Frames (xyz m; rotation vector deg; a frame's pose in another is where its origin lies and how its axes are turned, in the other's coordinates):
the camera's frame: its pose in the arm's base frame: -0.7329 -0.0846 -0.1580 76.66 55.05 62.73
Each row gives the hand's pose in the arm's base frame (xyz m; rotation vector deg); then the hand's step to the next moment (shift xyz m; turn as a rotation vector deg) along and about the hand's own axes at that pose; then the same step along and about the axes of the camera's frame.
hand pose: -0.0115 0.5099 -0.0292 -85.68 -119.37 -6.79
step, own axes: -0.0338 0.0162 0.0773 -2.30 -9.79 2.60
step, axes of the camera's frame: -0.0016 -0.0849 -0.0127 -6.75 -0.11 -7.89
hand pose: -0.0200 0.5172 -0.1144 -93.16 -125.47 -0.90
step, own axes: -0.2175 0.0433 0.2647 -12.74 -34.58 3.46
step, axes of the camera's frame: -0.1384 -0.3153 0.0259 -28.32 3.55 -23.57
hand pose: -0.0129 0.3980 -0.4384 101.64 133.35 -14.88
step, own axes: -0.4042 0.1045 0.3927 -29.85 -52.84 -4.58
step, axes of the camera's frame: -0.4015 -0.2531 0.3214 -48.65 18.02 -31.82
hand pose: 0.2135 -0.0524 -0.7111 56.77 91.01 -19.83
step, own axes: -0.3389 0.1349 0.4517 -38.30 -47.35 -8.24
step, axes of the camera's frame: -0.2459 0.2256 0.4751 -45.20 28.12 -30.71
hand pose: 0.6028 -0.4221 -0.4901 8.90 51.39 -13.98
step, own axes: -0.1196 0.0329 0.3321 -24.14 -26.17 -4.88
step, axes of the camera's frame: 0.0403 0.2912 0.1981 -24.82 17.74 -18.99
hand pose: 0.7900 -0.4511 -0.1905 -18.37 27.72 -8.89
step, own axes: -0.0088 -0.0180 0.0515 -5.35 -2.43 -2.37
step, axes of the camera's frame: 0.0066 0.0521 0.0172 -3.04 1.55 -5.34
